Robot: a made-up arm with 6 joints.
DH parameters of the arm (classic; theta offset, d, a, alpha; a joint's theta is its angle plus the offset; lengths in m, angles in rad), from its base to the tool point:
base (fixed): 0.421 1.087 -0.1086 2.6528
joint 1: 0 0.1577 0.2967 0.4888
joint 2: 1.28 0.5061 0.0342 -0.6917
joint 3: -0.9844 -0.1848 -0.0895 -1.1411
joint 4: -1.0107 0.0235 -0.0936 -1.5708
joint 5: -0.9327 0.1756 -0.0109 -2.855
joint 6: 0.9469 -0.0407 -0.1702 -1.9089
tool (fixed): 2.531 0.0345 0 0
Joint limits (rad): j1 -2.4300..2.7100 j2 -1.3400..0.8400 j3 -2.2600..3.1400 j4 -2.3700..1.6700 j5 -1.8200..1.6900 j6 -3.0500..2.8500
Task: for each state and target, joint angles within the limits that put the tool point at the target. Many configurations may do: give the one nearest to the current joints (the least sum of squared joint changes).
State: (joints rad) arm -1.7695 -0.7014 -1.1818 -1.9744 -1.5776 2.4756
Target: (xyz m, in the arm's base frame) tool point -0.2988 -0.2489 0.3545
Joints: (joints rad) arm -1.4887 -0.8229 -1.3736 -2.3700 -1.6551 2.4655
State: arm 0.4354 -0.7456 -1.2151 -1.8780 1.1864 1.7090
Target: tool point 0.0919 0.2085 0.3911
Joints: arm -0.0335 -0.5468 -0.5546 -1.6751 1.5629 1.2088
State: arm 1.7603 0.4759 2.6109 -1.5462 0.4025 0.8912
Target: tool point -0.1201 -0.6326 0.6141
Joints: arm 2.3705 0.0431 2.2939 -1.5882 0.4927 0.7481
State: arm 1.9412 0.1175 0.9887 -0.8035 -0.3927 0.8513
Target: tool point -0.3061 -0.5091 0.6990
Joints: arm 2.7100 0.2963 1.2567 -0.1628 -0.4310 0.9009
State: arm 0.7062 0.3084 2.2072 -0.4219 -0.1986 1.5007
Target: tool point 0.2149 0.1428 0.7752
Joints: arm 0.1649 0.1120 2.2731 0.0677 -0.6836 1.8998
